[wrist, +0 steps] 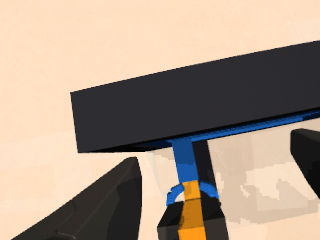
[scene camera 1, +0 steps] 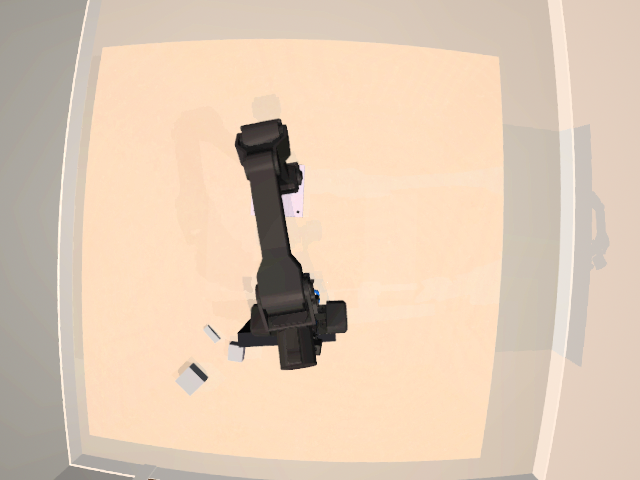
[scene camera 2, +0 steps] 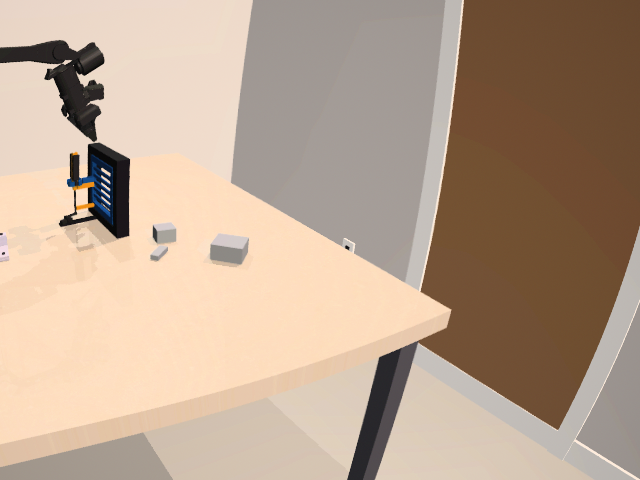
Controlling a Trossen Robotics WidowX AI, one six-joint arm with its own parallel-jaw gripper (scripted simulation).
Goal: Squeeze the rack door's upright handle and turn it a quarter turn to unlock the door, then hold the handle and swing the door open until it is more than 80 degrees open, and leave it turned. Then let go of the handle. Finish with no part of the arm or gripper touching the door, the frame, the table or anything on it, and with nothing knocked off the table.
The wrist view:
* my gripper: 215, 154
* rack: 182, 108
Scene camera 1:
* my gripper: 303, 327
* rack: 245, 338
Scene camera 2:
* my gripper: 91, 138
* rack: 116, 219
